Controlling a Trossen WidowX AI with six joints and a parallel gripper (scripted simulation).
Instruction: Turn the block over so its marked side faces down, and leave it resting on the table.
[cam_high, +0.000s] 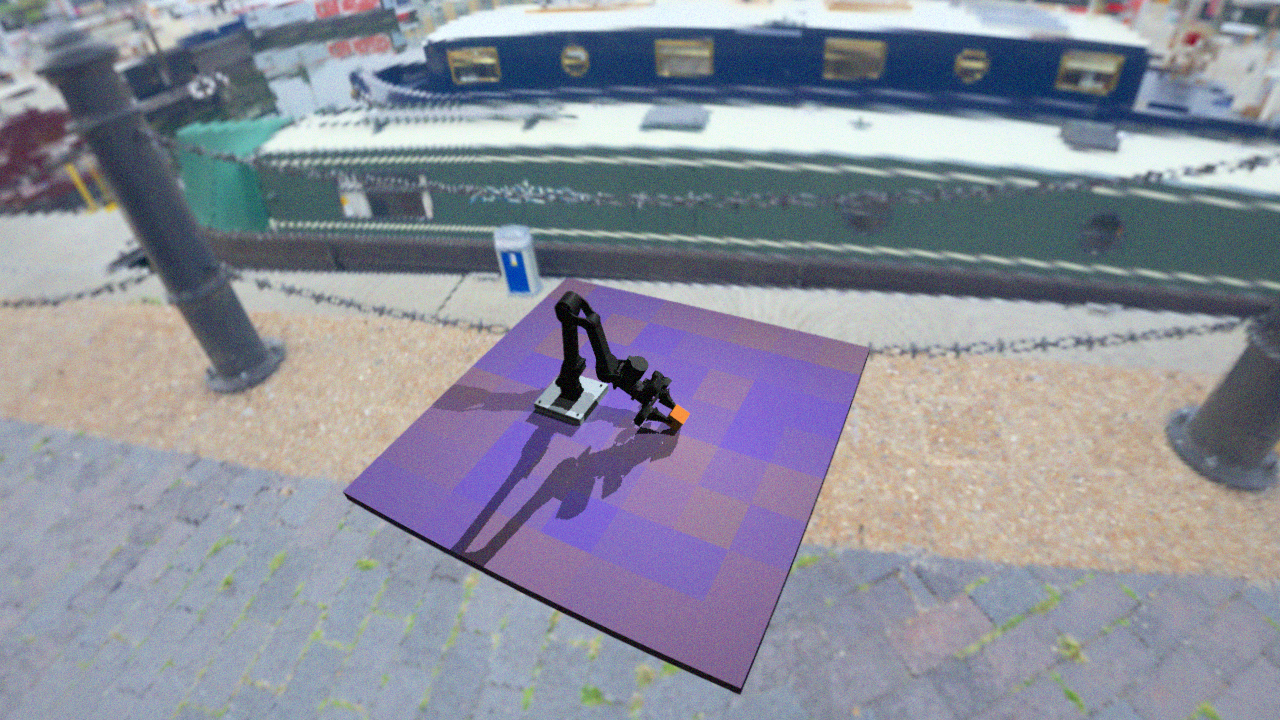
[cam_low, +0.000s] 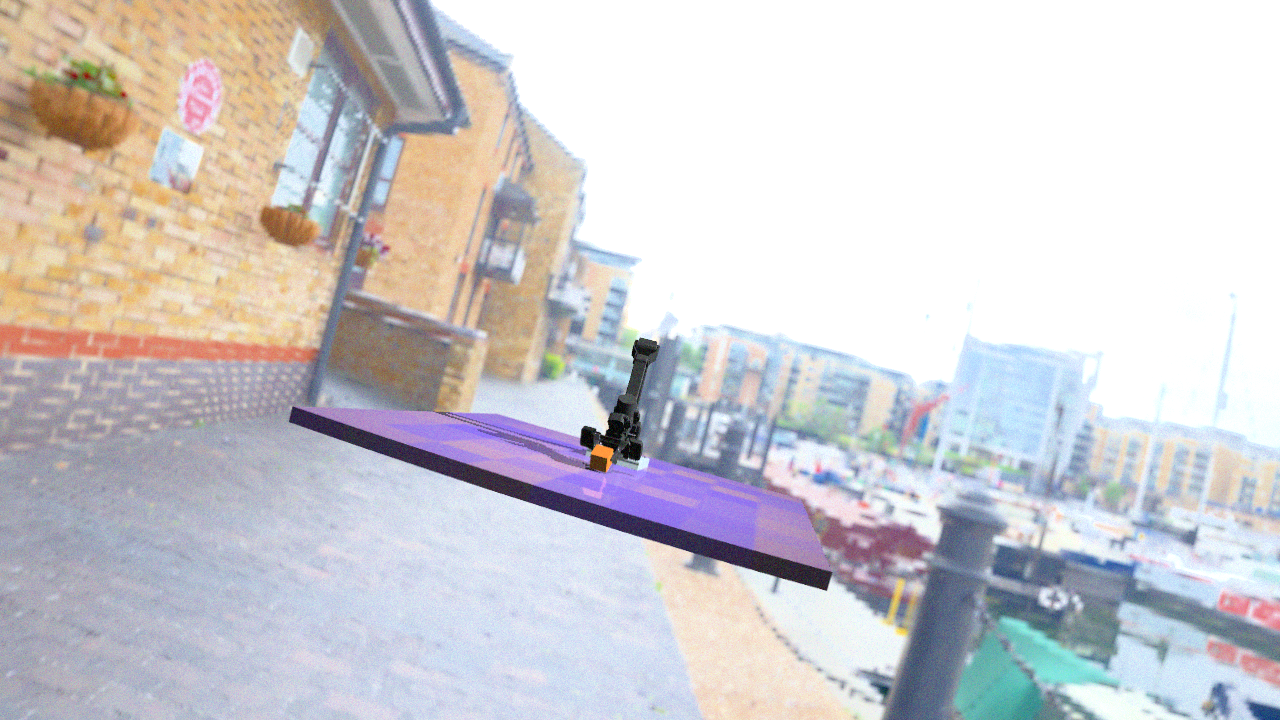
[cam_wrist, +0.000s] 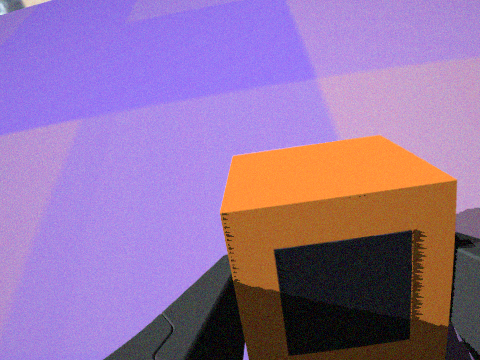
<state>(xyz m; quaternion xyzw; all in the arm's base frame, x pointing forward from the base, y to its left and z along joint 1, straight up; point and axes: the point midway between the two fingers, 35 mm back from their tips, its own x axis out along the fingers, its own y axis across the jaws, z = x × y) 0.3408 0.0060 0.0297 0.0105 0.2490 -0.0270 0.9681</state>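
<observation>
Right now my gripper tip is 1 cm past the orange block.
</observation>
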